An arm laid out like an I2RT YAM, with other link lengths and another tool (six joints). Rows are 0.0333 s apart.
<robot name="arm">
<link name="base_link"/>
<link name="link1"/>
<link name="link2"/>
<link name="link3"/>
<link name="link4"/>
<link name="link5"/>
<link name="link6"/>
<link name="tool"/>
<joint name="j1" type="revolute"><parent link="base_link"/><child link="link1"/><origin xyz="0.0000 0.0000 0.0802"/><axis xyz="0 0 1"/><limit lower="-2.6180" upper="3.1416"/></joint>
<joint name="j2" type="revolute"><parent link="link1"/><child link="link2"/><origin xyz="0.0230 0.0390 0.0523" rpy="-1.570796 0.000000 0.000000"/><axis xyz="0 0 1"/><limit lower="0.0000" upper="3.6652"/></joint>
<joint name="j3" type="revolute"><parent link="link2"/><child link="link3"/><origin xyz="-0.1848 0.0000 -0.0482" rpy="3.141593 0.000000 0.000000"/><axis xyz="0 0 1"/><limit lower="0.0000" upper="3.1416"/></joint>
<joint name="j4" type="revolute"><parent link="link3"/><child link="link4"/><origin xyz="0.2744 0.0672 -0.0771"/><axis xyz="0 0 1"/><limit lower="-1.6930" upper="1.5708"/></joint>
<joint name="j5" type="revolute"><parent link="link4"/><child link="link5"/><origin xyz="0.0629 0.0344 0.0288" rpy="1.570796 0.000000 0.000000"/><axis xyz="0 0 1"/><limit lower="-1.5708" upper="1.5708"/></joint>
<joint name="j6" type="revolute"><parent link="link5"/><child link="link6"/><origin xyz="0.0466 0.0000 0.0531" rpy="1.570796 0.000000 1.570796"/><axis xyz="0 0 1"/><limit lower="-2.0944" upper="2.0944"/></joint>
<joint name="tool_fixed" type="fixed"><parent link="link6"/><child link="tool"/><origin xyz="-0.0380 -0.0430 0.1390" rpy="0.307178 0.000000 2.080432"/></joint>
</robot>
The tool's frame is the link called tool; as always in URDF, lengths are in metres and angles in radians.
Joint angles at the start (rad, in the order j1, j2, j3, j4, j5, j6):
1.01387, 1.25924, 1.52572, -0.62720, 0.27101, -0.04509
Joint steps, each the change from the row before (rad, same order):
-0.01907, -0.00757, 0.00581, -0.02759, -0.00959, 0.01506
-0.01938, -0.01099, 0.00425, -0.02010, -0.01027, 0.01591
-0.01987, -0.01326, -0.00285, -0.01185, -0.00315, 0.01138
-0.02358, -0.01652, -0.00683, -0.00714, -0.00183, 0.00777
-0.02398, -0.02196, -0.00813, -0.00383, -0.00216, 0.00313
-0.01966, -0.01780, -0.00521, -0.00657, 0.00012, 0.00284
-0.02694, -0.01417, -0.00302, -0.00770, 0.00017, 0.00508
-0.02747, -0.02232, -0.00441, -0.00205, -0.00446, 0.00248
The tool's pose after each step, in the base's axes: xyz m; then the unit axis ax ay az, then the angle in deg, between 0 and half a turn. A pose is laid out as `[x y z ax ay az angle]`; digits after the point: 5 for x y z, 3 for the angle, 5 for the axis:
[0.22261 0.39614 0.37747 -0.07152 0.97840 0.19397 119.868]
[0.22677 0.38893 0.37996 -0.05953 0.97921 0.19393 120.532]
[0.23213 0.38128 0.38177 -0.04616 0.98037 0.19168 120.760]
[0.23861 0.37245 0.38397 -0.03142 0.98152 0.18878 120.675]
[0.24409 0.36273 0.38835 -0.01742 0.98204 0.18785 120.206]
[0.24841 0.35423 0.39167 -0.00548 0.98262 0.18553 119.856]
[0.25550 0.34429 0.39429 0.01063 0.98350 0.18061 119.582]
[0.26057 0.33351 0.40073 0.02618 0.98303 0.18156 118.895]

